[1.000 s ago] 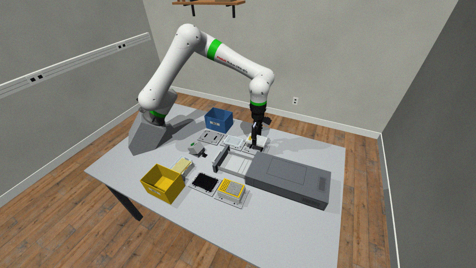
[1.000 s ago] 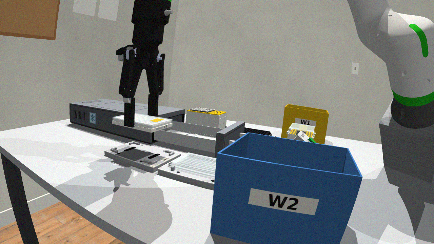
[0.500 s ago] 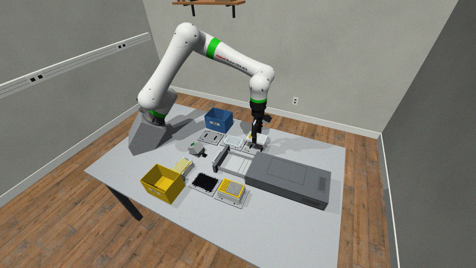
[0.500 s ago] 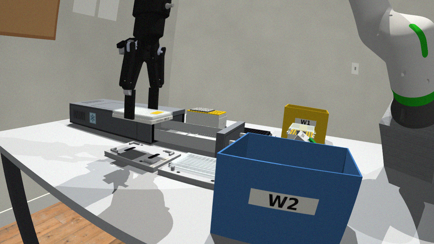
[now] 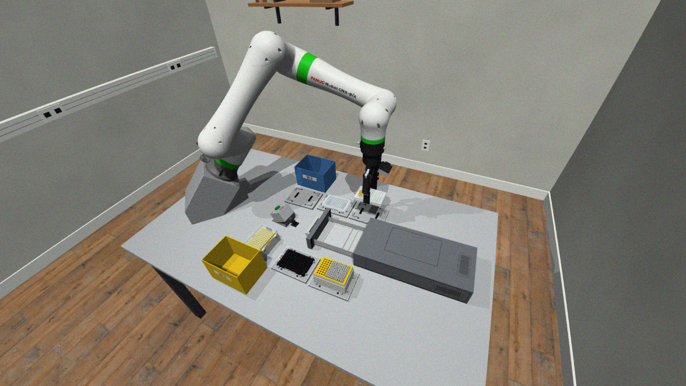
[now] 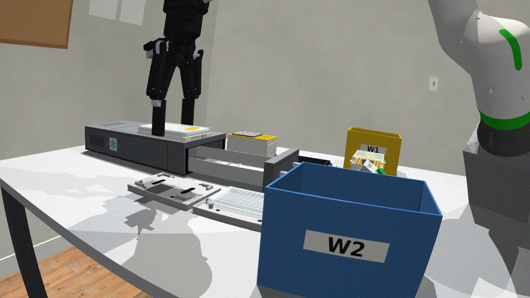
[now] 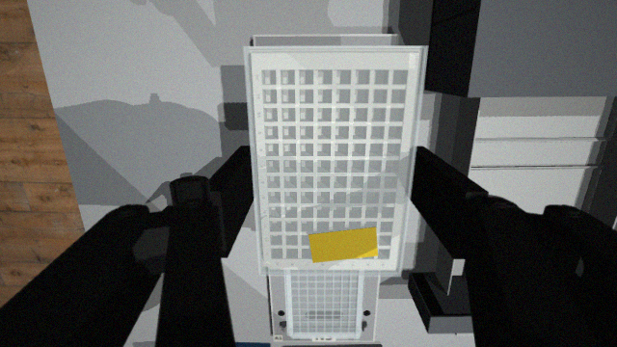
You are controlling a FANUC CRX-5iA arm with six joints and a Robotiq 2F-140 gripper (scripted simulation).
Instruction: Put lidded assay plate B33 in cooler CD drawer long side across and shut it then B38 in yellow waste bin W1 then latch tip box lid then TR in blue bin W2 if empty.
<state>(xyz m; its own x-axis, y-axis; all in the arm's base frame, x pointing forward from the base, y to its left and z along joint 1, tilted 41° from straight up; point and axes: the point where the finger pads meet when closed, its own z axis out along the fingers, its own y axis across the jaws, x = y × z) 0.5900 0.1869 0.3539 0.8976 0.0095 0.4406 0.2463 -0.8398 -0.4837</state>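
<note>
The cooler drawer is 20 cm to the right of my hand, 11 cm below it and 1 cm ahead of it. Also, from my hand: white assay plate: 2 cm below; clear plate: 17 cm behind, 13 cm below, 5 cm to the right; clear plate lid: 2 cm below.
</note>
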